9 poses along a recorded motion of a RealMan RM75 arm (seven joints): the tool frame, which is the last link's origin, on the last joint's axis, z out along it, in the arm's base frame.
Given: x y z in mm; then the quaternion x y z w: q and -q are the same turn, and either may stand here.
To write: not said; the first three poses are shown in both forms.
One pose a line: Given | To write
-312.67 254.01 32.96 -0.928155 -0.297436 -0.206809 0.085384 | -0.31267 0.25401 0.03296 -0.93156 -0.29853 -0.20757 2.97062
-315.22 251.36 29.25 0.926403 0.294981 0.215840 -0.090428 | -0.31522 0.25136 0.02925 -0.93021 -0.29619 -0.21673 2.96049
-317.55 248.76 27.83 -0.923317 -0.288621 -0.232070 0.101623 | -0.31755 0.24876 0.02783 -0.92812 -0.29012 -0.23328 2.93800
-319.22 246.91 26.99 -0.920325 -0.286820 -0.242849 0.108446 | -0.31922 0.24691 0.02699 -0.92578 -0.28852 -0.24429 2.92427
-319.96 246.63 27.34 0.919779 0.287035 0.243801 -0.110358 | -0.31996 0.24663 0.02734 -0.92543 -0.28880 -0.24530 2.92043
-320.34 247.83 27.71 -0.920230 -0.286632 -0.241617 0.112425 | -0.32034 0.24783 0.02771 -0.92610 -0.28846 -0.24316 2.91627
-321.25 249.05 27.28 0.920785 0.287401 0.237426 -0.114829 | -0.32125 0.24905 0.02728 -0.92692 -0.28931 -0.23901 2.91143
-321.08 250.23 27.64 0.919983 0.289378 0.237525 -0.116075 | -0.32108 0.25023 0.02764 -0.92624 -0.29135 -0.23914 2.90892
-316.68 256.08 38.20 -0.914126 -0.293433 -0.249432 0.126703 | -0.31668 0.25608 0.03820 -0.92155 -0.29582 -0.25146 2.88750
